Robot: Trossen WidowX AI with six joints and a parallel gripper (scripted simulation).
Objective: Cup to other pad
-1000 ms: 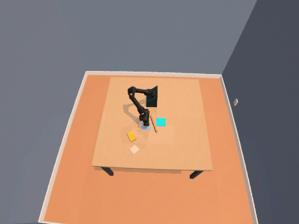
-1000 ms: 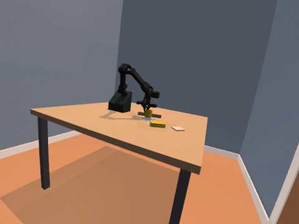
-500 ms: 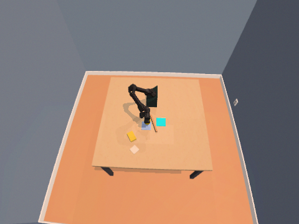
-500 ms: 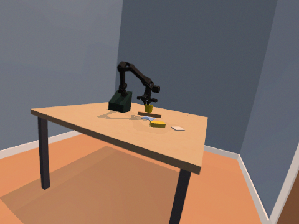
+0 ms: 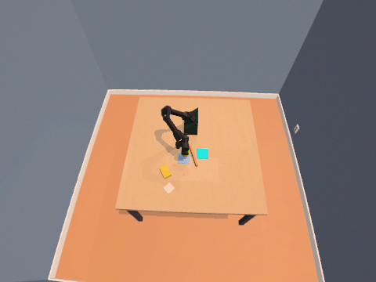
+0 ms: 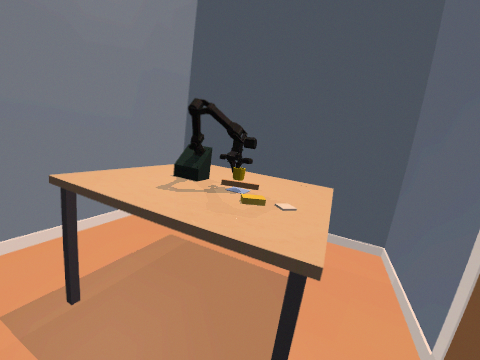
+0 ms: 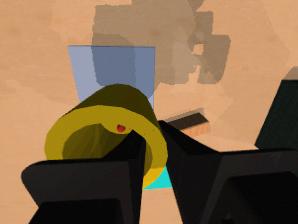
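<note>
The cyan pad lies 16 cm to the left of my gripper tip, 10 cm below it and 3 cm behind it. The rest, counted from my gripper tip: red marble: 3 cm ahead, 2 cm to the left, 2 cm below; pale blue pad: 10 cm below, 4 cm ahead, 1 cm to the right; yellow cup: 2 cm ahead.
</note>
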